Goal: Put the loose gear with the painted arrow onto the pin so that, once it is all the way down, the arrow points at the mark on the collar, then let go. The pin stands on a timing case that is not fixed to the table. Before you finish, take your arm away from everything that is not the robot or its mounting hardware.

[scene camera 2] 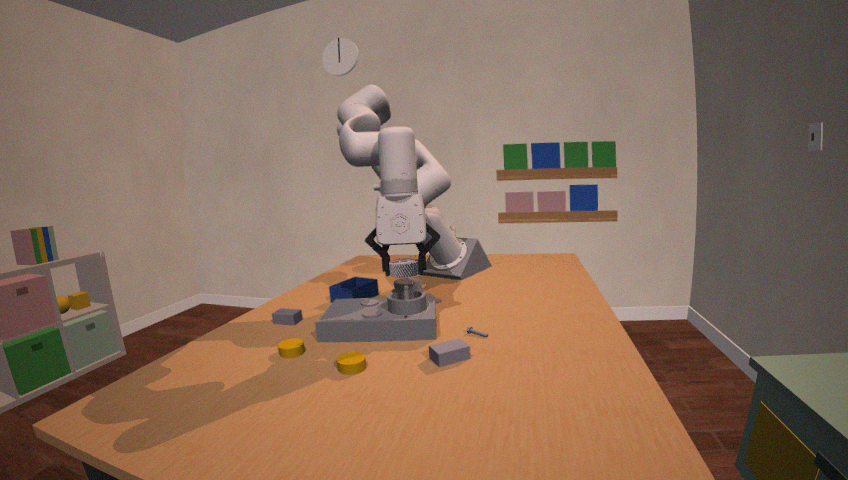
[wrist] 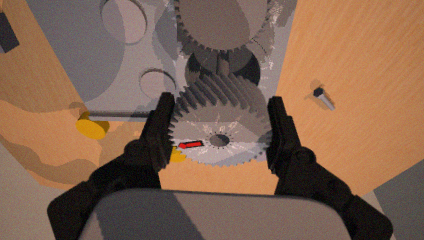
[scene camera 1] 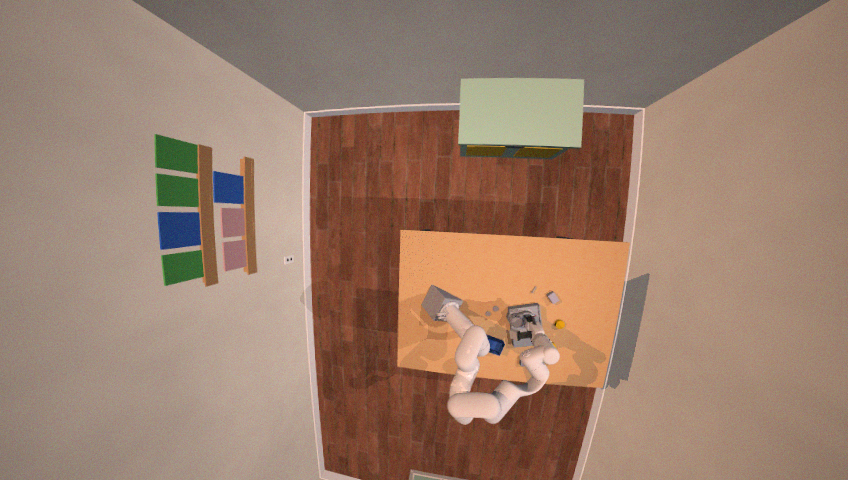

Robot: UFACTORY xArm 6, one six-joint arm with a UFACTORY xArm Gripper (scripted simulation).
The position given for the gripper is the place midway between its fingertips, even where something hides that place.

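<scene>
Gripper (wrist: 220,109). Grey timing case (scene camera 2: 403,320), also (wrist: 106,73) and (scene camera 1: 516,312). Grey gear (wrist: 223,120). Blue bin (scene camera 2: 369,290), out of frame in the wrist view.
</scene>
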